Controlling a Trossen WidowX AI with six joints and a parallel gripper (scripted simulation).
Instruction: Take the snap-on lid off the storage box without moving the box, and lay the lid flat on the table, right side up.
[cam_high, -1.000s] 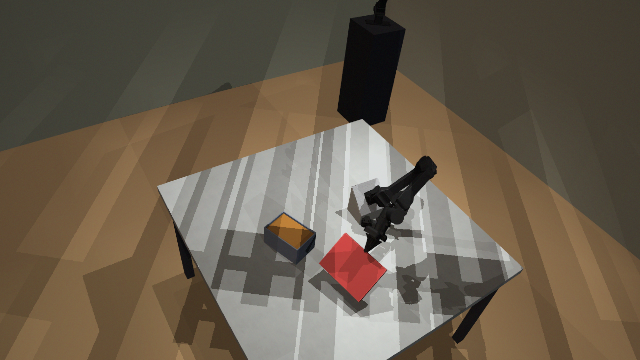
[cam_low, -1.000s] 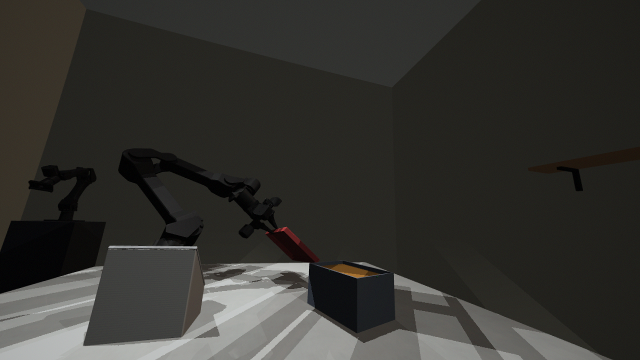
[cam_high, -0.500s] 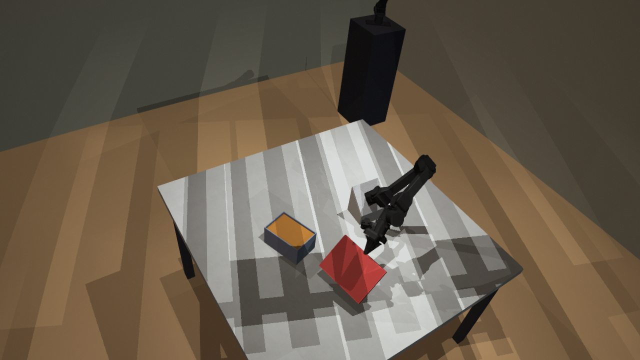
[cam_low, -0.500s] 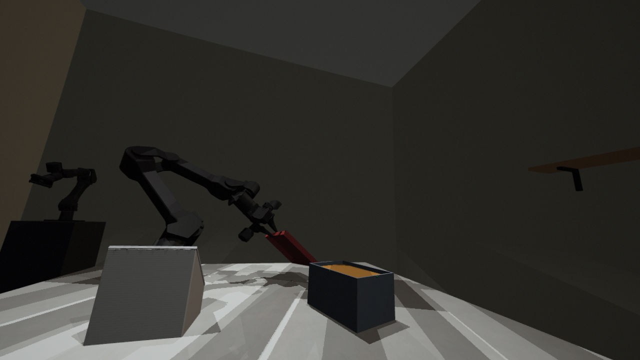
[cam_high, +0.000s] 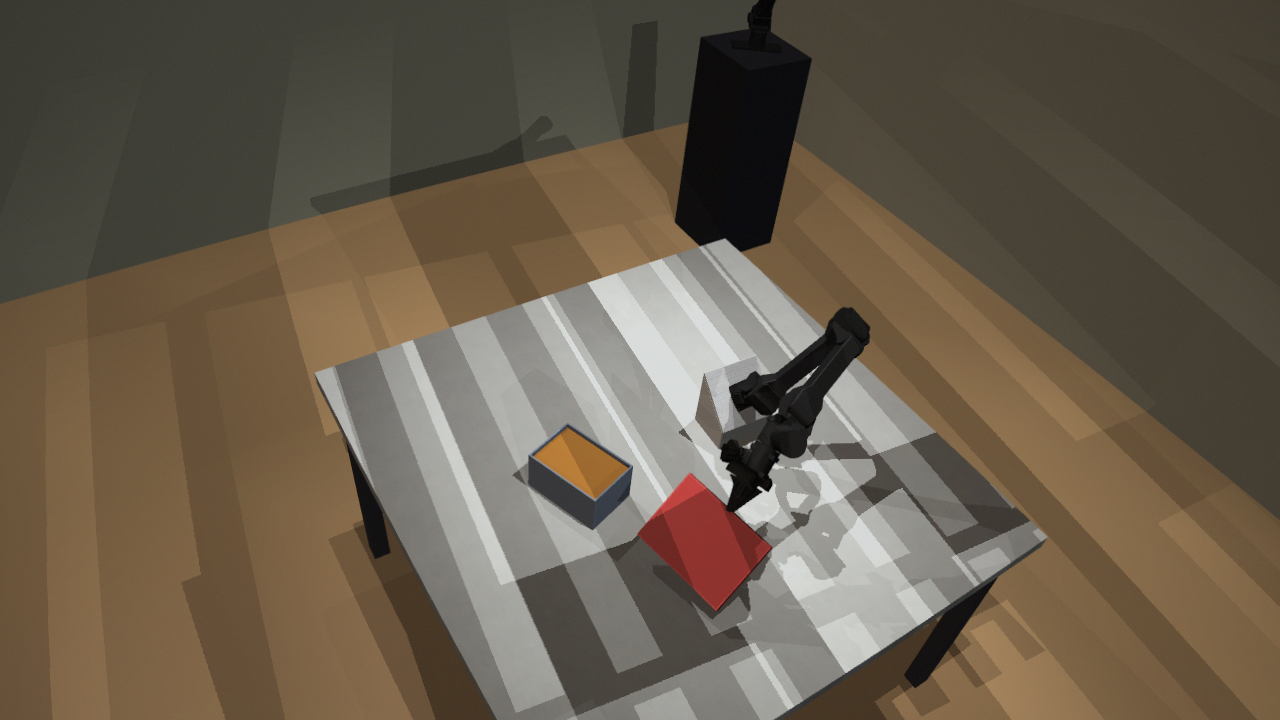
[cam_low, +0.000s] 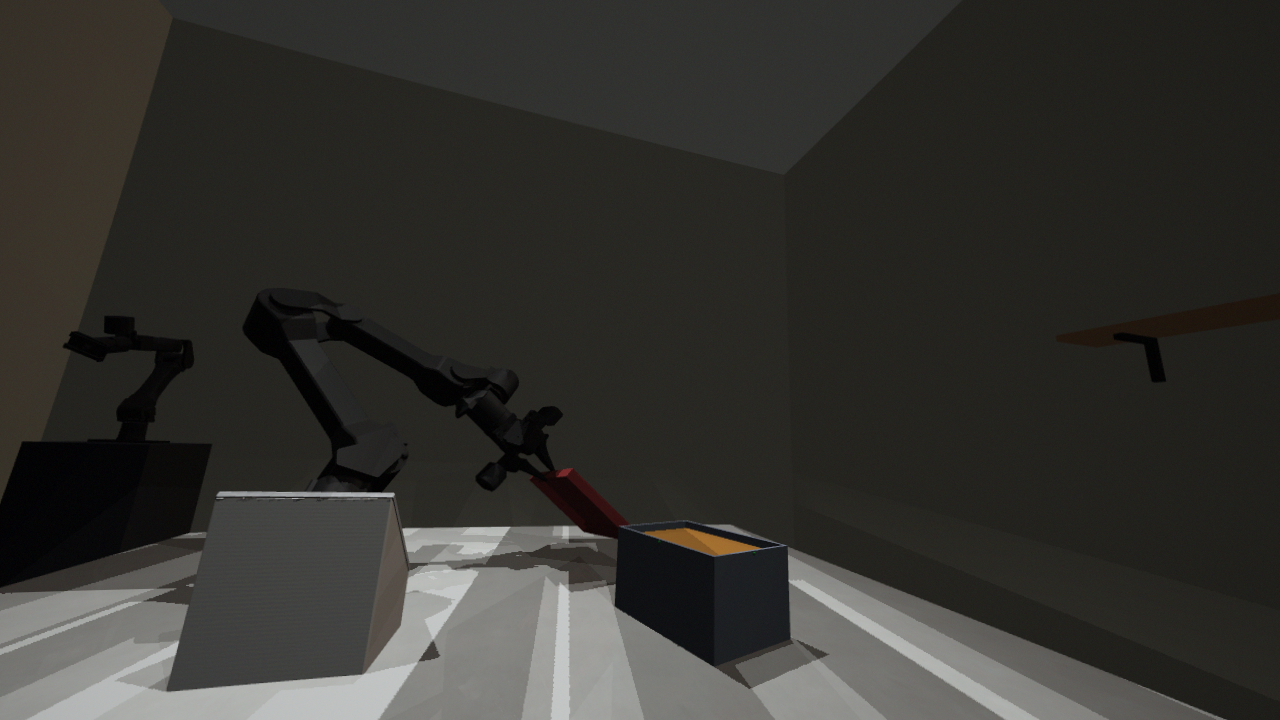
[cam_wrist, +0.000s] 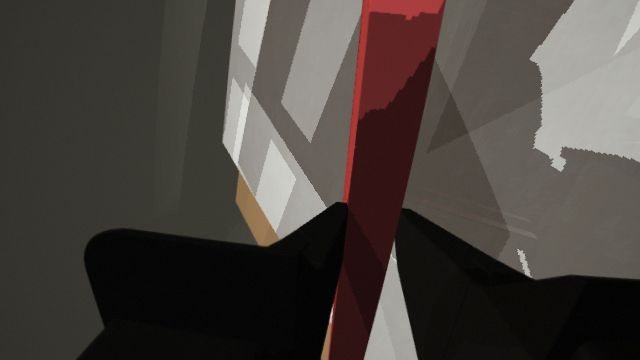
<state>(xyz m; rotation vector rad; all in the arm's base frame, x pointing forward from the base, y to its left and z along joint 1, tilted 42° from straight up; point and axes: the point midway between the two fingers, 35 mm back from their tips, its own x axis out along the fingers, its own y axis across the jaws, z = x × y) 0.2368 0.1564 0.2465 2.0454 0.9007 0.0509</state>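
Right now the red lid is 6 cm ahead of my gripper tip, 1 cm to the left of it and 5 cm below it. The rest, counted from my gripper tip: storage box (18 cm ahead, 30 cm to the right, 10 cm below).
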